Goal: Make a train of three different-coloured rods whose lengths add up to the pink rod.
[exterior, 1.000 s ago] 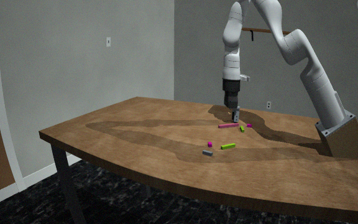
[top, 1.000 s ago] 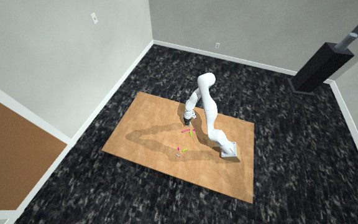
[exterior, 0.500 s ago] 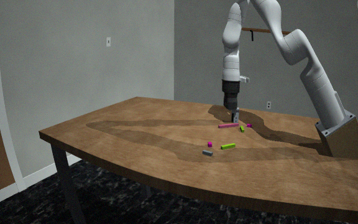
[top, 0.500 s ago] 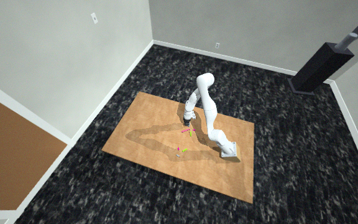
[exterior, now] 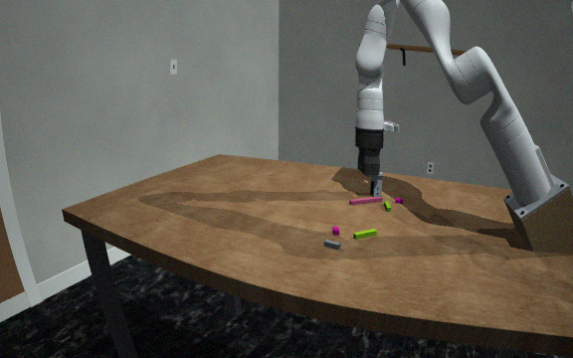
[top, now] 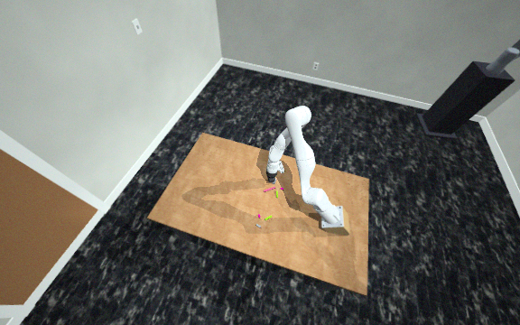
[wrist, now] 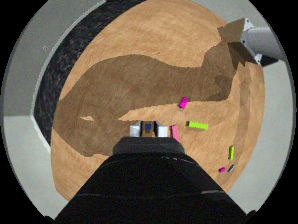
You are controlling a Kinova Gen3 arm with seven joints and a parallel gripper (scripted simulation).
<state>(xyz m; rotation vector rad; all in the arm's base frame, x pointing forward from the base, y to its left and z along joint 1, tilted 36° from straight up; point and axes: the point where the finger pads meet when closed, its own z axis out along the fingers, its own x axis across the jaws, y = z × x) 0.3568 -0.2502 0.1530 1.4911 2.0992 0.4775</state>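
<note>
The blue rod lies 10 mm below my hand. Round my hand: pink rod: 70 mm to the left, 20 mm ahead, 10 mm below; grey rod: 340 mm to the left, 70 mm ahead, 10 mm below.
</note>
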